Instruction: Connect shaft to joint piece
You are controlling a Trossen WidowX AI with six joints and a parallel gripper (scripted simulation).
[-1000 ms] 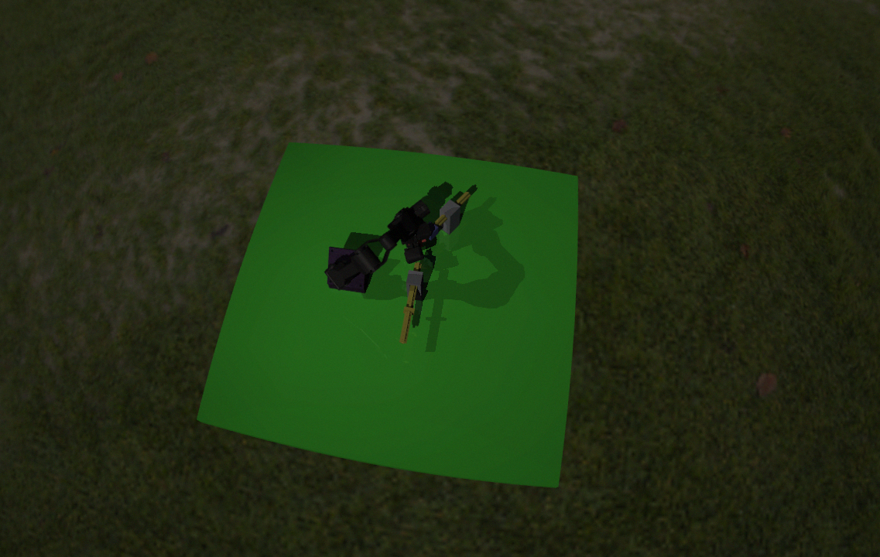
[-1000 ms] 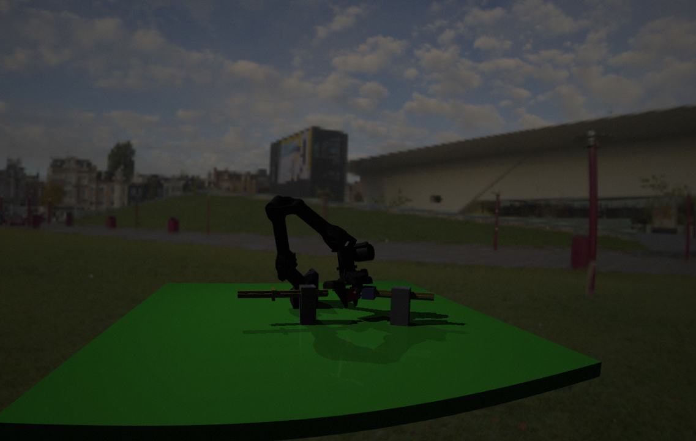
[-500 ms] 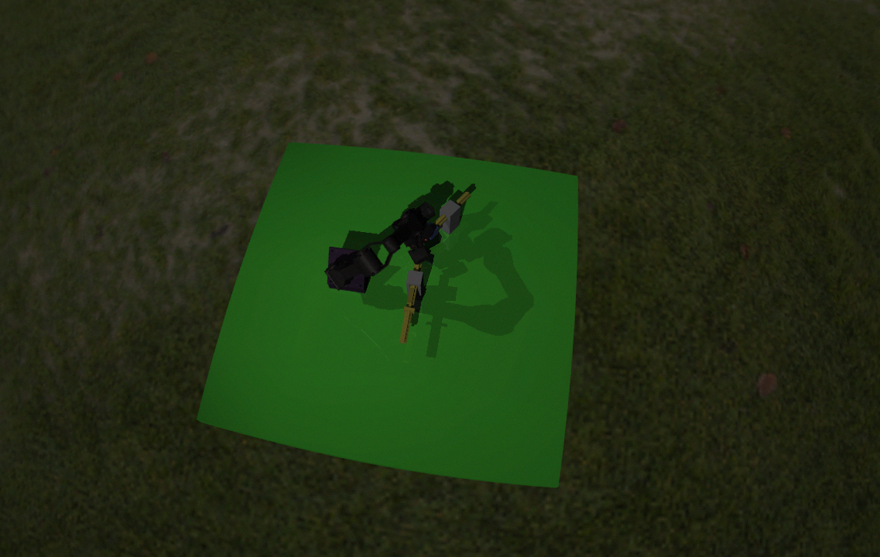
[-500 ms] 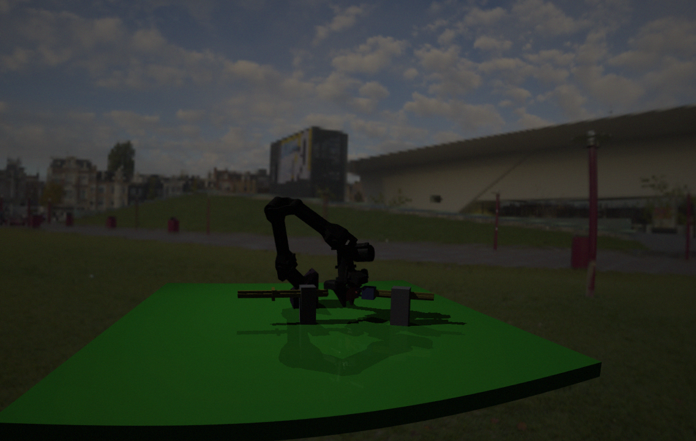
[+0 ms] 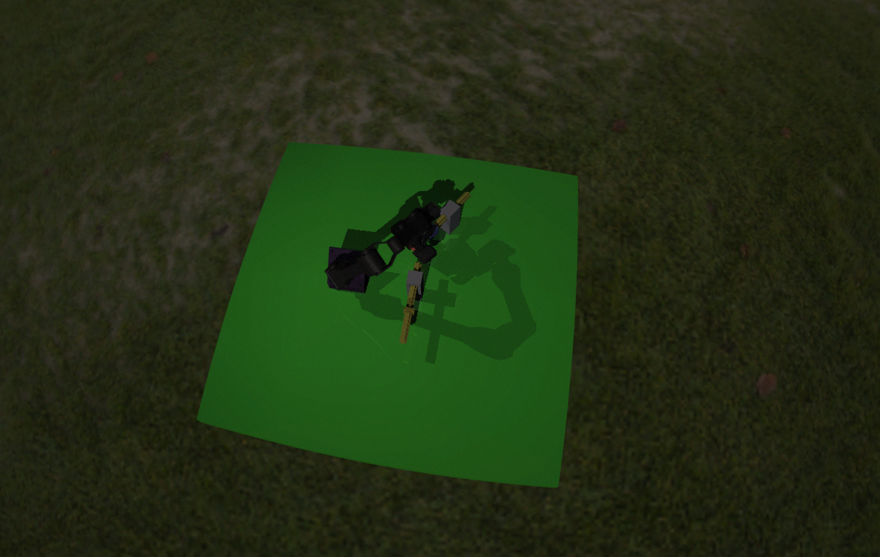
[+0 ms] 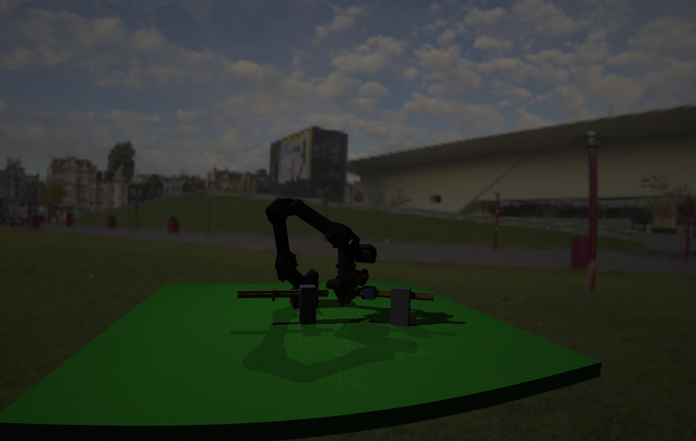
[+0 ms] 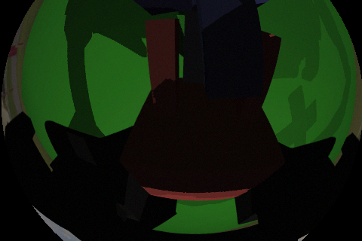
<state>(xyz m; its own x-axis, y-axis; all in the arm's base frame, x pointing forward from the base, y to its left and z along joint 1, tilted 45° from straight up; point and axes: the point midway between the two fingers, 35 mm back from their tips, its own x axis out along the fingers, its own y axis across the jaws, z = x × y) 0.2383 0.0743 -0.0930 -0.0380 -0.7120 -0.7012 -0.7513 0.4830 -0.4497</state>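
The red square joint piece lies 40 mm above my gripper tip, 10 mm to the left of it and 10 mm ahead of it.
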